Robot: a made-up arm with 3 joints.
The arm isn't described. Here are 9 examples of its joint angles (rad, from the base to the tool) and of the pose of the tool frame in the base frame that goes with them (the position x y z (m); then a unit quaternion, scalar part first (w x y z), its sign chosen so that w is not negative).
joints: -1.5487 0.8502 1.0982
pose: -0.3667 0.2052 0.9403 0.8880 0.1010 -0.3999 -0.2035
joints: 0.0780 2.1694 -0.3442
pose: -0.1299 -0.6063 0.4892 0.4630 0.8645 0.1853 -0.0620
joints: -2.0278 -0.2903 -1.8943
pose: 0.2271 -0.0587 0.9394 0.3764 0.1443 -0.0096 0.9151
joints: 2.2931 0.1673 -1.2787
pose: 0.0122 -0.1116 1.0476 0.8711 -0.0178 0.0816 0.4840
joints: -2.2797 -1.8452 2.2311
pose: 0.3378 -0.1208 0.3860 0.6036 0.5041 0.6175 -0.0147
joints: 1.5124 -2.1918 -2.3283
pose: -0.1898 -0.0222 0.1642 0.4197 0.3046 -0.8356 -0.1814
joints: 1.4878 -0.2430 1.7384
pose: -0.0951 -0.1655 0.9864 0.0420 0.1203 -0.0151 -0.9917
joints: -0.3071 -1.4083 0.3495
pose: -0.0892 0.4358 0.4590 0.7620 -0.6128 0.2087 0.0162
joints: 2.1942 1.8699 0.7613
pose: 0.5890 0.1510 0.5562 0.0552 0.6068 0.5284 0.5913
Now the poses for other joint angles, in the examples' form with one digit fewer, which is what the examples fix.
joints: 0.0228 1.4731 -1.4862
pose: -0.063 -0.523 0.827 0.551 0.489 0.460 -0.495
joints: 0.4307 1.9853 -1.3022
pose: 0.169 -0.584 0.589 0.495 0.542 0.638 -0.231
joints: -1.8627 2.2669 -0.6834
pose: -0.525 0.312 0.450 0.124 0.753 -0.504 -0.405
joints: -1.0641 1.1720 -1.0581
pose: -0.419 -0.105 0.957 0.407 0.553 -0.002 -0.727
